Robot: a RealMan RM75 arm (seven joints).
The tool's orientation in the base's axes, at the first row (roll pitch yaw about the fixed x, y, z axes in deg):
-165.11 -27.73 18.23
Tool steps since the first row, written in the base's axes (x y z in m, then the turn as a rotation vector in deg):
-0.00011 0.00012 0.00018 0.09 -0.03 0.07
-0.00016 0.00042 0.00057 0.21 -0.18 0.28
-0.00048 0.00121 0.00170 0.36 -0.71 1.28
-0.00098 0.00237 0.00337 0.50 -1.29 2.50
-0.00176 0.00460 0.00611 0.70 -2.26 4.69
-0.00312 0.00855 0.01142 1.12 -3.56 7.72
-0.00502 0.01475 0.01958 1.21 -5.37 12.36
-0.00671 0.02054 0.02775 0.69 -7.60 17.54
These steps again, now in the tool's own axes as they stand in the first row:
0.00002 -0.00019 -0.00015 0.10 0.05 -0.04
0.00025 -0.00057 -0.00038 0.26 0.18 -0.24
0.00072 -0.00165 -0.00116 0.70 0.48 -1.24
0.00140 -0.00326 -0.00231 1.23 0.78 -2.46
0.00264 -0.00617 -0.00407 2.14 1.21 -4.64
0.00506 -0.01142 -0.00756 3.55 1.84 -7.59
0.00897 -0.01953 -0.01281 5.28 2.42 -12.22
0.01296 -0.02719 -0.01816 6.64 2.99 -17.69

